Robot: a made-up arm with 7 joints.
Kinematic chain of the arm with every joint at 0, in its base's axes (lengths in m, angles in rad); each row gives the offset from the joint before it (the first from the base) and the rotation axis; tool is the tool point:
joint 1: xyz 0 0.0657 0 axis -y
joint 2: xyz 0 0.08 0 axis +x
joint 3: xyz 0 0 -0.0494 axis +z
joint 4: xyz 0 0 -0.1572 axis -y
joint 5: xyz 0 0 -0.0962 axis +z
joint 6: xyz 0 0 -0.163 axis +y
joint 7: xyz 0 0 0 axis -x
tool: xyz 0 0 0
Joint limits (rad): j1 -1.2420..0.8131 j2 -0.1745..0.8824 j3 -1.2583..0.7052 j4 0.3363..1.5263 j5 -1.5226..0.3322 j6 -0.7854..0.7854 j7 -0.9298..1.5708
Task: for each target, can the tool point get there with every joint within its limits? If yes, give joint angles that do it. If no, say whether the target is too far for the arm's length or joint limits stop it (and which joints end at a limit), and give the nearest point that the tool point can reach.
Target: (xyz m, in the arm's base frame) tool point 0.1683 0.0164 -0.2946
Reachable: yes | joints 0.0982 0.2903 -0.9928 1.3644 -1.0366 -0.3151 0.1729
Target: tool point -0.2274 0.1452 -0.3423
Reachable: yes | joints -1.0597 0.2991 -0.5239 0.9874 -0.9727 0.1161 -0.5169
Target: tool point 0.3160 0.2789 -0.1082
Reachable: yes | joints 0.4058 0.7700 -0.2393 1.3884 -1.1529 -0.2484 0.5604
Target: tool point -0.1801 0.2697 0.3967
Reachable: no: joint limits stop it (at a limit: joint 1, joint 2, joint 3, joint 4) | nearest point 0.1420 0.4208 0.1371 | short by 0.440 m
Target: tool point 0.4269 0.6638 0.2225
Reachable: no: too far | nearest point 0.2435 0.4655 0.0496 | short by 0.321 m
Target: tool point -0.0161 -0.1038 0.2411
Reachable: no: joint limits stop it (at a limit: joint 1, joint 2, joint 4) | nearest point 0.2188 -0.1115 -0.0251 | short by 0.355 m
